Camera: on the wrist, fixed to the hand. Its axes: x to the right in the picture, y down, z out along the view.
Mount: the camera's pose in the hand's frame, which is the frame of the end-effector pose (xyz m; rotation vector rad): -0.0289 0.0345 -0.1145 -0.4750 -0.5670 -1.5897
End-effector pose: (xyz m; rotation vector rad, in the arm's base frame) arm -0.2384 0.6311 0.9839 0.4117 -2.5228 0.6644
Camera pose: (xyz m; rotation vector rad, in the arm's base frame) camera -0.1841 0.7247 1.0424 2.1811 -1.7409 -0.7175
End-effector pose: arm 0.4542 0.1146 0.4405 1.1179 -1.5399 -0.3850
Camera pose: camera 0.5390 0.1919 0.4849 1.6977 -0.5468 -2.1228
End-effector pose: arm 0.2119 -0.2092 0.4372 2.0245 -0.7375 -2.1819
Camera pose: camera 0.3160 -0.2624 0.4757 -1.0274 -1.1283 1.7634
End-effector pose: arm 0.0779 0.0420 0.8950 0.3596 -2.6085 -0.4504
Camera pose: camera 0.1523 0.0542 0.9922 -1.8604 1.5309 1.4104
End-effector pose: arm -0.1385 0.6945 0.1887 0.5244 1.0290 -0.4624
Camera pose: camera -0.2085 0.7945 0.1735 -0.9552 0.7668 -1.5822
